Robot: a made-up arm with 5 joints.
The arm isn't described. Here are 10 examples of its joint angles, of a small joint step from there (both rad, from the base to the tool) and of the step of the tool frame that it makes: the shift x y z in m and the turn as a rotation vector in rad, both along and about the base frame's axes.
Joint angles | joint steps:
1: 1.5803 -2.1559 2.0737 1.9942 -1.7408 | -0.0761 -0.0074 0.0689 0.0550 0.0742
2: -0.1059 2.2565 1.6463 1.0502 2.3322 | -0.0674 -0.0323 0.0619 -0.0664 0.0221
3: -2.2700 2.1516 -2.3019 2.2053 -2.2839 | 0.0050 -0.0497 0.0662 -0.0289 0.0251
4: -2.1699 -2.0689 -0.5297 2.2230 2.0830 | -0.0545 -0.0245 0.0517 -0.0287 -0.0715
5: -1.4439 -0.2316 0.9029 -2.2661 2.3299 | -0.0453 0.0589 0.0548 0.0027 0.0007
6: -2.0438 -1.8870 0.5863 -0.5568 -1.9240 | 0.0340 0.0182 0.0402 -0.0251 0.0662
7: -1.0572 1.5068 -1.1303 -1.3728 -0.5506 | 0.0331 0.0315 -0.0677 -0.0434 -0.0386
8: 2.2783 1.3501 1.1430 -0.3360 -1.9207 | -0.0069 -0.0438 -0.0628 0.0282 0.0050
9: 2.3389 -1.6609 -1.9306 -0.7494 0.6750 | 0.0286 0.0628 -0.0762 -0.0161 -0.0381
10: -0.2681 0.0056 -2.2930 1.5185 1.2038 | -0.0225 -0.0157 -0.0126 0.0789 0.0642
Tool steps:
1: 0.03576 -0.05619 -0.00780 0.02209 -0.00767 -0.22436
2: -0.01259 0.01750 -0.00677 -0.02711 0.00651 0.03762
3: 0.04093 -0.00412 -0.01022 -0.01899 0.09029 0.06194
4: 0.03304 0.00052 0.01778 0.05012 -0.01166 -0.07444
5: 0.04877 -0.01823 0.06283 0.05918 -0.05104 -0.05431
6: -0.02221 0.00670 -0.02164 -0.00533 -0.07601 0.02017
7: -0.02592 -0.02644 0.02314 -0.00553 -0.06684 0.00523
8: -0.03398 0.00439 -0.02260 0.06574 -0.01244 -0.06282
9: -0.04007 -0.05967 0.00258 -0.07806 0.03814 0.07702
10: 0.00702 0.00786 -0.01802 0.04900 0.03951 -0.08200
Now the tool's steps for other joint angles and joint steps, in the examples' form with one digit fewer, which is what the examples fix.
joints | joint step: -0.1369 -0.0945 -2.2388 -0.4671 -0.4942 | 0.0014 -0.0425 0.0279 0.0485 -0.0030
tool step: 0.0015 0.0005 -0.0221 -0.0074 0.0260 -0.0386
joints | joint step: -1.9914 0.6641 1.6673 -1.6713 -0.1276 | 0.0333 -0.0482 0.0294 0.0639 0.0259
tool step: -0.0252 0.0290 -0.0154 -0.0155 0.0533 0.0865
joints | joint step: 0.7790 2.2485 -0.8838 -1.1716 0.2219 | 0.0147 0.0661 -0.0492 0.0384 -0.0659
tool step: 0.0453 -0.0071 -0.0243 0.0249 0.0650 0.0535
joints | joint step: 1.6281 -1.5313 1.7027 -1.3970 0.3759 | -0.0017 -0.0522 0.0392 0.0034 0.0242
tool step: -0.0008 0.0052 -0.0008 -0.0002 -0.0476 -0.0170
